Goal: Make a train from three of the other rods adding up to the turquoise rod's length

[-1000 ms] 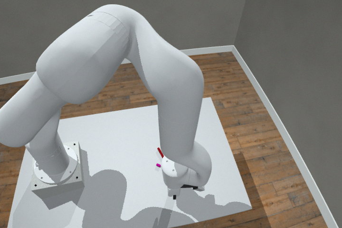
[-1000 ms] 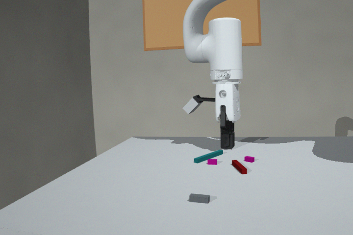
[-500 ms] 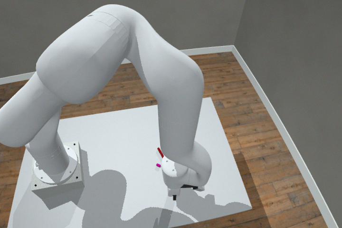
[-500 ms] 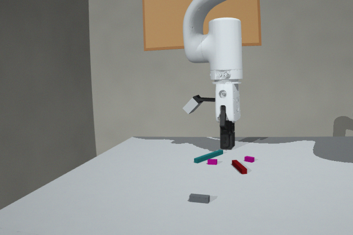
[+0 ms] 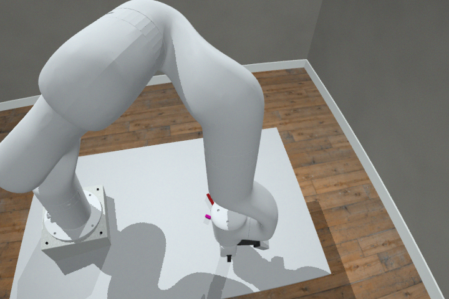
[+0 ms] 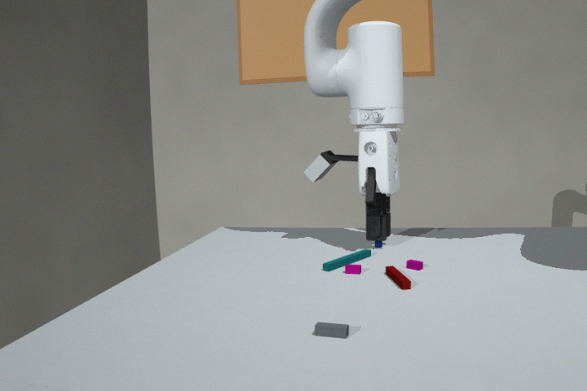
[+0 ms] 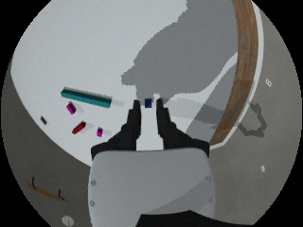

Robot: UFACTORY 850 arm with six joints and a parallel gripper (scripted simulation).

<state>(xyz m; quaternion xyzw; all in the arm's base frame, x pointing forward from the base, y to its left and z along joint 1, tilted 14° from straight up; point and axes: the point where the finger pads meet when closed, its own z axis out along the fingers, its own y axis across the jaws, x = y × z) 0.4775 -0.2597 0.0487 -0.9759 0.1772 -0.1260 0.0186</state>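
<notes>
Now: hand 3 cm above the blue rod. Also, from my hand: turquoise rod 9 cm to the left, 6 cm ahead, 3 cm below; grey rod 34 cm to the left, 9 cm ahead, 3 cm below; red rod 19 cm to the left, 3 cm below.
</notes>
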